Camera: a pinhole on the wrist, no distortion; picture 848 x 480 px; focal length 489.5 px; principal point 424.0 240.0 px. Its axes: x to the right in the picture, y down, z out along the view. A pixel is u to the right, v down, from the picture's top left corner.
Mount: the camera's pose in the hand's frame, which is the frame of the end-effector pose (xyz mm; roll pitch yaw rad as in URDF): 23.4 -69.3 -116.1 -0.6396 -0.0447 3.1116
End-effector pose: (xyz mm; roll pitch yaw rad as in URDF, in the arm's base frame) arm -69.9 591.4 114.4 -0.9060 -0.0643 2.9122
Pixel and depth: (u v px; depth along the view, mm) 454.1 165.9 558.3
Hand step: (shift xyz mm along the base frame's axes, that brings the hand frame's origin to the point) 6.2 -99.5 498.7
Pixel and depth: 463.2 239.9 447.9
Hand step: 33.6 7.3 414.1
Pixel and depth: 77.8 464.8 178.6
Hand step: -94.0 199.7 185.5
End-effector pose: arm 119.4 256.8 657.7 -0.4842 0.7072 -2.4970
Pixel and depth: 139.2 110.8 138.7
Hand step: -165.1 6.8 -17.1
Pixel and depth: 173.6 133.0 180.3
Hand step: -196.6 -11.5 6.2
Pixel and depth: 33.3 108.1 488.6
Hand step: -527.7 -296.5 42.9
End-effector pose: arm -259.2 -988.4 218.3 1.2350 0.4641 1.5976
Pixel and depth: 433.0 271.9 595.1
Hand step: 472.7 -111.1 -294.6
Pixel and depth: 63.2 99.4 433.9
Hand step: 346.8 270.8 -275.0
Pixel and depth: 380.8 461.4 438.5
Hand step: 274.5 -129.8 -407.7
